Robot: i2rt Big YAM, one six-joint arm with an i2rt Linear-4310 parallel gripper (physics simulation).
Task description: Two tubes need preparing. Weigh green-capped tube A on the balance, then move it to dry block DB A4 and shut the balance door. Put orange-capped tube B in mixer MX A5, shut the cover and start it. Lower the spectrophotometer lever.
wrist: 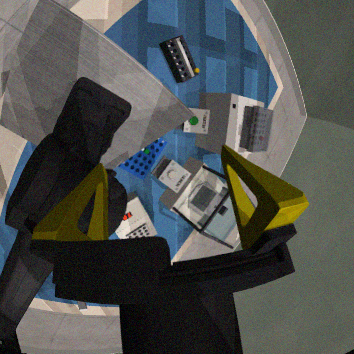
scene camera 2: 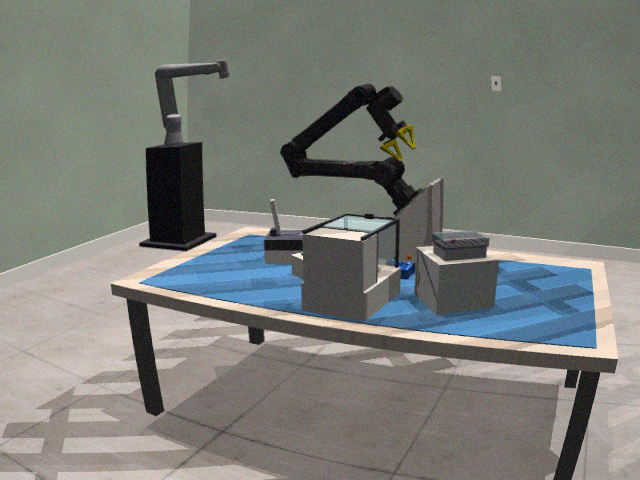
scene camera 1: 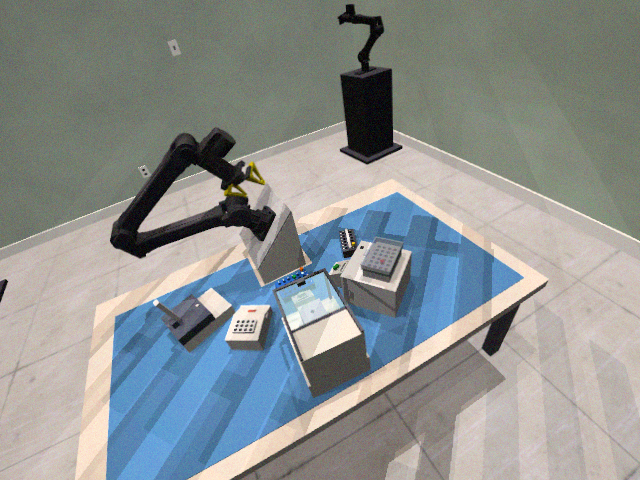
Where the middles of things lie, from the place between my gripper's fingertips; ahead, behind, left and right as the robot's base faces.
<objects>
Now: the mixer cover [scene camera 1: 381,257] 38 cm ahead of my hand, 22 cm to the left of it and 18 cm below it. Also, from my hand: glass-box balance [scene camera 2: 351,270]: 44 cm ahead, 25 cm below, 6 cm to the right; mixer [scene camera 2: 447,281]: 36 cm ahead, 26 cm below, 21 cm to the left.
</objects>
